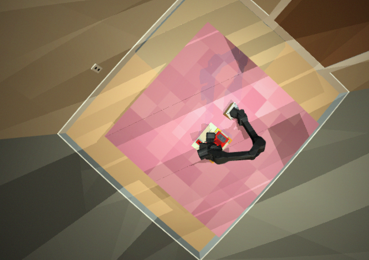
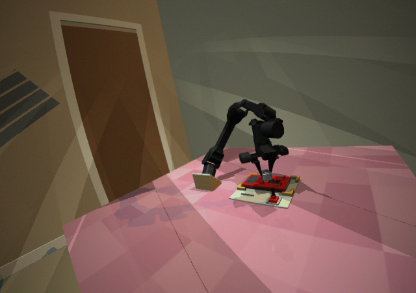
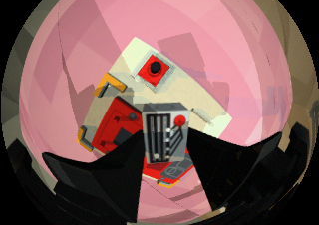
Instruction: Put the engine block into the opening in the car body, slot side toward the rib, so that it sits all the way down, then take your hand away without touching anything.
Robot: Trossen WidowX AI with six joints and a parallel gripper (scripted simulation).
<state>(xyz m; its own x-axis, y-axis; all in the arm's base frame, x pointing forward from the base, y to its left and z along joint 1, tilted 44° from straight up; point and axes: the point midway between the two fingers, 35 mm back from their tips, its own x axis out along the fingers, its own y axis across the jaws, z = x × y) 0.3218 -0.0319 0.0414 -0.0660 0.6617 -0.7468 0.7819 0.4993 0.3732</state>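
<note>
My gripper tip is 8 cm above the cream base board, 5 cm to the right of it and 2 cm past it. The rest, counted from my gripper tip: dark upright peg 6 cm below, 5 cm to the right, 4 cm ahead; then engine block 1 cm below.
</note>
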